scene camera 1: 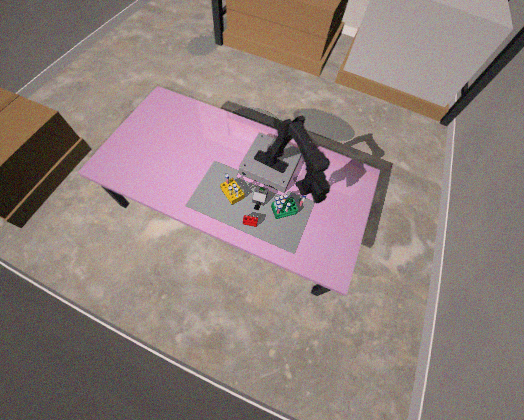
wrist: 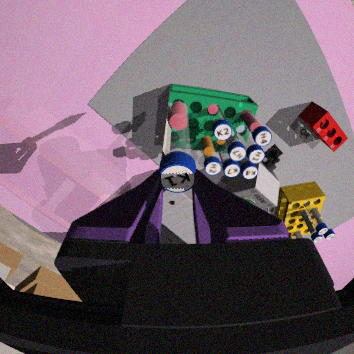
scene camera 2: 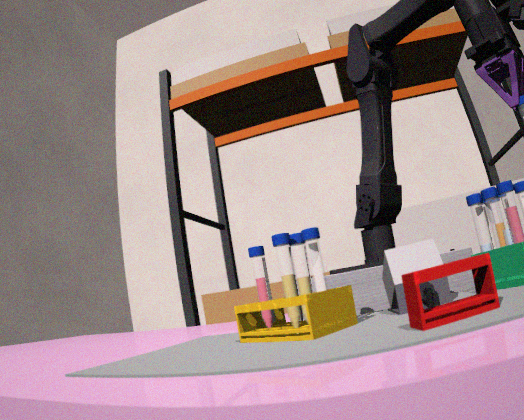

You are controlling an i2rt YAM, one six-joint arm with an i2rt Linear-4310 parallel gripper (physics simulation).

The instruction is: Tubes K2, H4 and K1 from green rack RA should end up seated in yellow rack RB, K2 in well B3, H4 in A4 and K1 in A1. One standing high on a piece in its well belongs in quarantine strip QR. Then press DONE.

Scene:
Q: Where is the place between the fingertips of the gripper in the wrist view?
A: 177,177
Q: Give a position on a grey mat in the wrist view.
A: At 276,60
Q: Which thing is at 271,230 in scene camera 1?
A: A grey mat.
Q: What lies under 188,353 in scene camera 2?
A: A grey mat.

